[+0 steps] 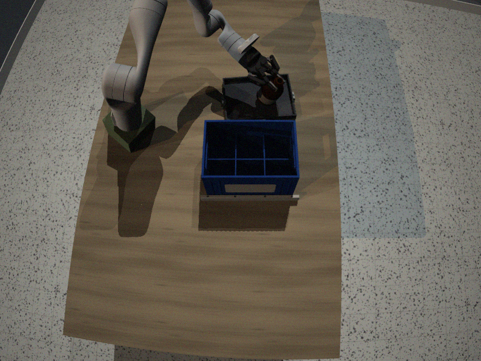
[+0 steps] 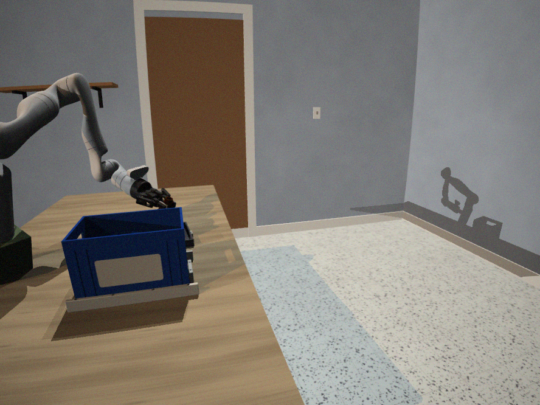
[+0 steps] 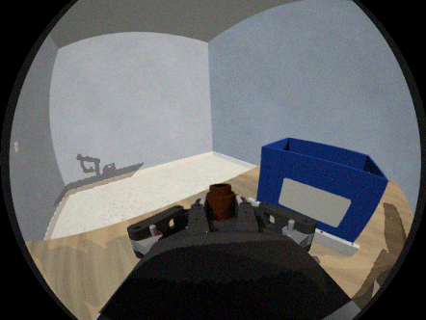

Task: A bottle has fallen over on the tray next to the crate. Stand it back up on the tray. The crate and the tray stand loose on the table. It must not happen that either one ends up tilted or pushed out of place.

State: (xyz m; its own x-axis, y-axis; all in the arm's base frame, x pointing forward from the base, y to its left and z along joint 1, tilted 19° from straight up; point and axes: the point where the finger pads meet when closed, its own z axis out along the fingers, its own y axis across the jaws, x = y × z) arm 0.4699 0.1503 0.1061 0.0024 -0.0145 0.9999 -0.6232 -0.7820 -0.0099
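Now: hand 10 mm past the brown bottle, 10 mm to the right of it and 50 mm above it. From my hand the other things lie so: tray 60 mm behind, 30 mm to the left, 130 mm below; blue crate 90 mm behind, 260 mm to the right, 60 mm below.
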